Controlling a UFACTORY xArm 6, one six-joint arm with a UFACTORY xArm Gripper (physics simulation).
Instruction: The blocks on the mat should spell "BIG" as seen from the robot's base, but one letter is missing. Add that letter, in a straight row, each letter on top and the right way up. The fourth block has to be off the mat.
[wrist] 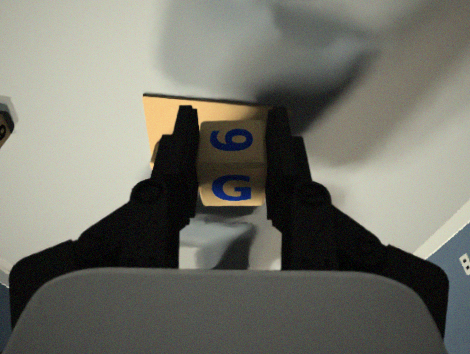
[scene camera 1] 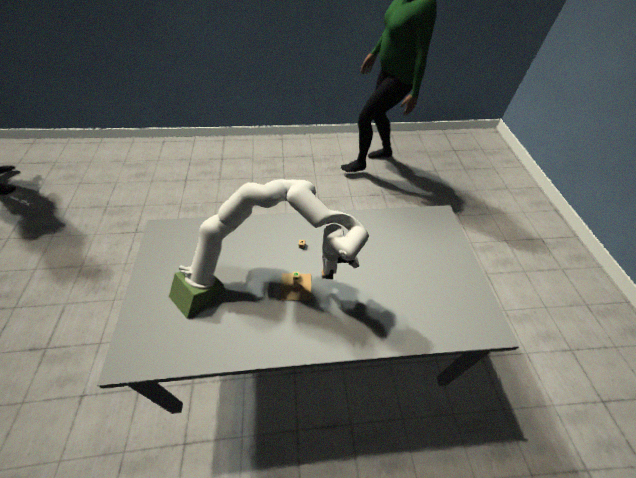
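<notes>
My gripper (scene camera 1: 328, 274) (wrist: 232, 131) is shut on a wooden block (wrist: 232, 165) with a blue G on one face and a blue 9 or 6 on another. It holds the block above the table, beyond the mat's edge away from the base in the scene view. The orange mat (scene camera 1: 304, 291) (wrist: 167, 117) lies on the table. A block (scene camera 1: 296, 276) with a green mark on top is at its back edge; other blocks on the mat cannot be made out. In the wrist view a block edge (wrist: 154, 156) shows behind the left finger. Another block (scene camera 1: 301, 243) (wrist: 4, 129) lies off the mat.
The grey table (scene camera 1: 246, 341) carries the arm's green base (scene camera 1: 186, 295) at its left. The arm's shadow falls across the mat and the table. A person in a green top (scene camera 1: 406, 46) is on the floor behind the table. Dark feet show at the far left.
</notes>
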